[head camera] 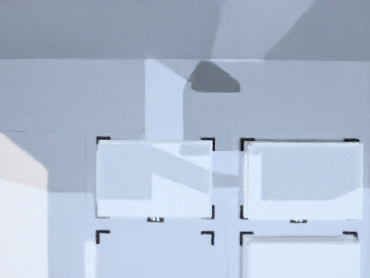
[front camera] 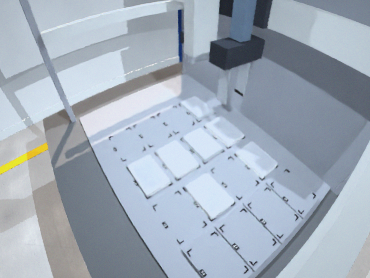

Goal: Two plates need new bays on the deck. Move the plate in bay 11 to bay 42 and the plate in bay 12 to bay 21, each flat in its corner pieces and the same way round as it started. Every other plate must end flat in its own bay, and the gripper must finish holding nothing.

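Places are measured from the robot's base along level axes (x ahead, y left, z up), in centimetres.
Pixels of known places: gripper, between the fingertips: (front camera: 230,97); robot's base, origin of its link: (front camera: 109,138).
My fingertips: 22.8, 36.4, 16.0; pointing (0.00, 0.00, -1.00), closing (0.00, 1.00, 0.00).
Ahead of a thing's pixels: the offset from my fingertips to its middle, as dx, dy, dz. "spot": to the spot under its first point.
The plate @[+0.0, +0.0, -15.3] (front camera: 225,131) (head camera: 305,180) in bay 42 lies flat, squared to its corner pieces; its label is hard to read in the head view. Bay 11 @[spot: -14.3, -33.1, -16.0] (front camera: 126,148) at the left holds no plate. The bay 12 plate @[+0.0, -32.1, -15.3] (front camera: 149,176) lies flat beside it. Bay 21 @[spot: -14.6, -22.9, -16.0] (front camera: 150,135) holds no plate. My gripper (front camera: 234,100) is high over the far end of the deck, near bays 41 and 42, in the front view. Its thin jaws stand apart with no plate between them, so it looks open. The jaws do not show in the head view.
Other plates lie in bay 41 @[spot: -15.9, -0.7, -14.6] (front camera: 196,107) (head camera: 150,182), bay 22 @[spot: +0.9, -21.7, -14.6] (front camera: 177,159), bay 32 @[spot: +0.9, -11.0, -14.6] (front camera: 203,144) (head camera: 302,260), bay 23 @[spot: +16.8, -21.7, -14.6] (front camera: 209,195) and bay 43 @[spot: +16.6, -0.8, -14.6] (front camera: 256,159). A grey wall (front camera: 295,105) stands along the deck's far side.
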